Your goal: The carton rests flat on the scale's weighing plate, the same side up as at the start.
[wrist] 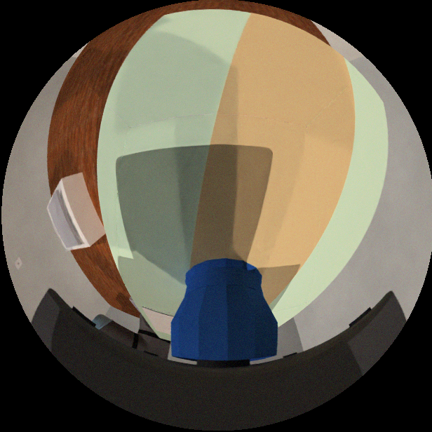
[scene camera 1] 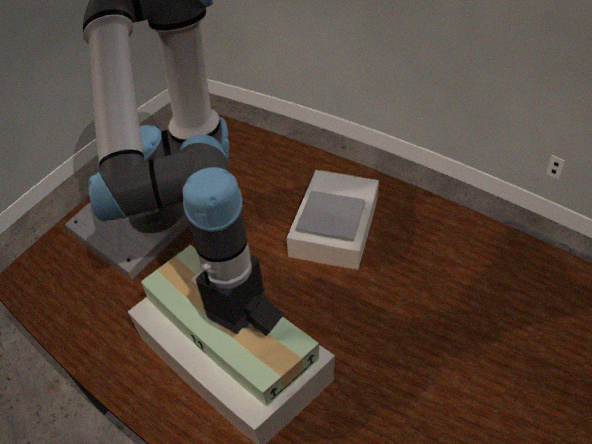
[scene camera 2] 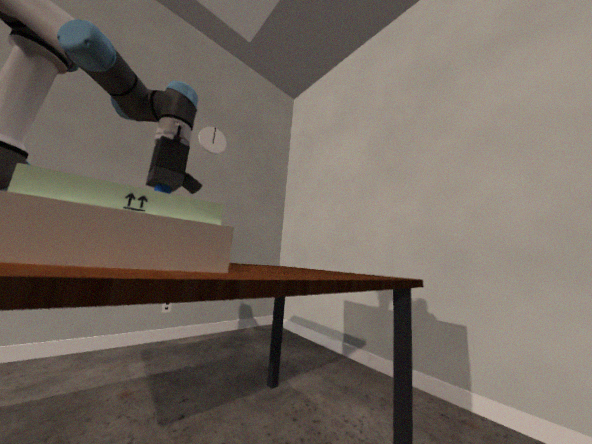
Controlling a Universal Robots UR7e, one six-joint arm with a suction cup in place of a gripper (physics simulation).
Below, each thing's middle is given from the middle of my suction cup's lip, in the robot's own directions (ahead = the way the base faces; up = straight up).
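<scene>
White scale point(scene camera 1: 331, 227): 420 mm to the left of my suction cup, 130 mm below, 40 mm behind. Large white block point(scene camera 2: 48, 231): 120 mm below my suction cup, 40 mm behind, 10 mm to the right. My suction cup: 40 mm above the pale green carton point(scene camera 1: 265, 365), 40 mm past it.
</scene>
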